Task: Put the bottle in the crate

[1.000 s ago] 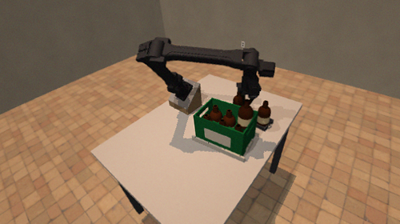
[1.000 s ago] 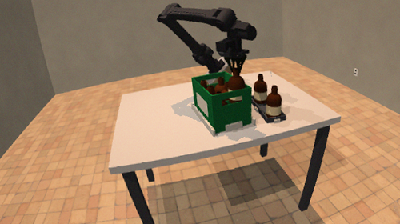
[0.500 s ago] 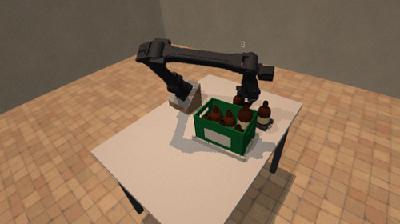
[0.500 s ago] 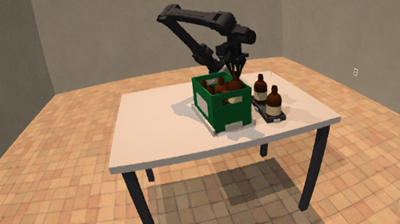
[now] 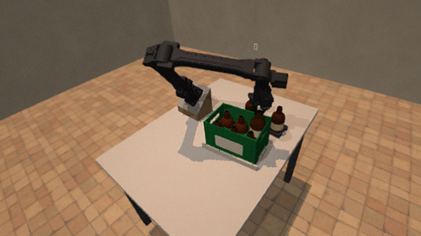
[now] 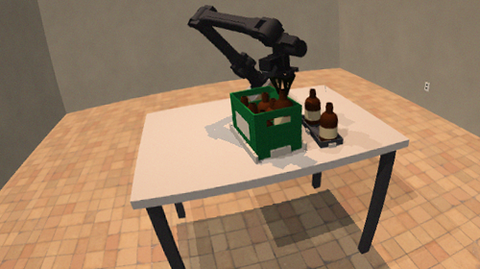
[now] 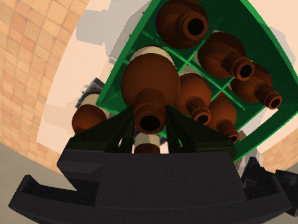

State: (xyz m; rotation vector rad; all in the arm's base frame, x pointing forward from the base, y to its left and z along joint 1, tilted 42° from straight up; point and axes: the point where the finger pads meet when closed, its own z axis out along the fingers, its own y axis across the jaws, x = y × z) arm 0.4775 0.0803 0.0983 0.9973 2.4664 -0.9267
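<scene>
Right now my hand is 13 cm above the green crate, 8 cm past it and 6 cm to the left of it.
</scene>
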